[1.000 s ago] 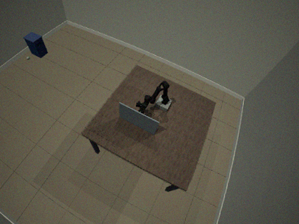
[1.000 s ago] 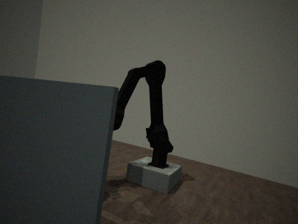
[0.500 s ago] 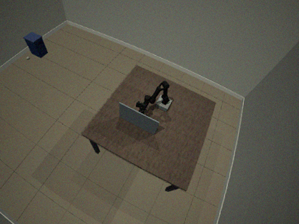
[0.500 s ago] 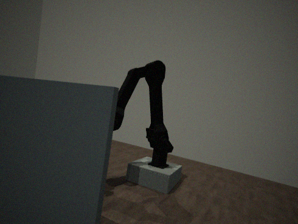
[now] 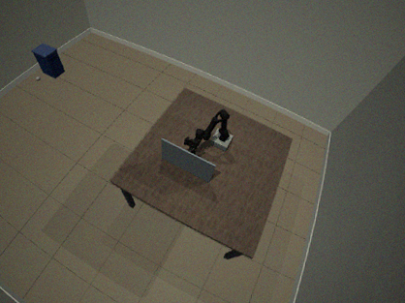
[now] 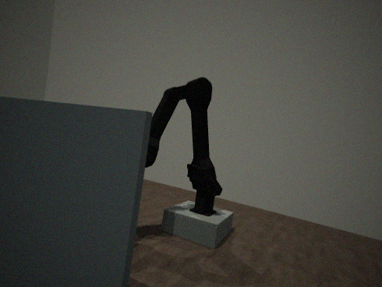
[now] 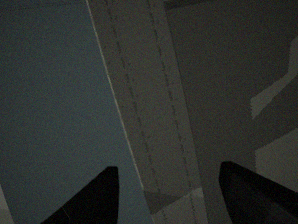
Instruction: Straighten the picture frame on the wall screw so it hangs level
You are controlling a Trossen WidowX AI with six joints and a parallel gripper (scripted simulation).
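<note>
Now: gripper tip 10 mm short of the grey picture frame, 10 mm to the left of it and 50 mm above it. Round my gripper tip: blue-grey wall panel 20 mm ahead, 10 mm to the left, 60 mm below.
</note>
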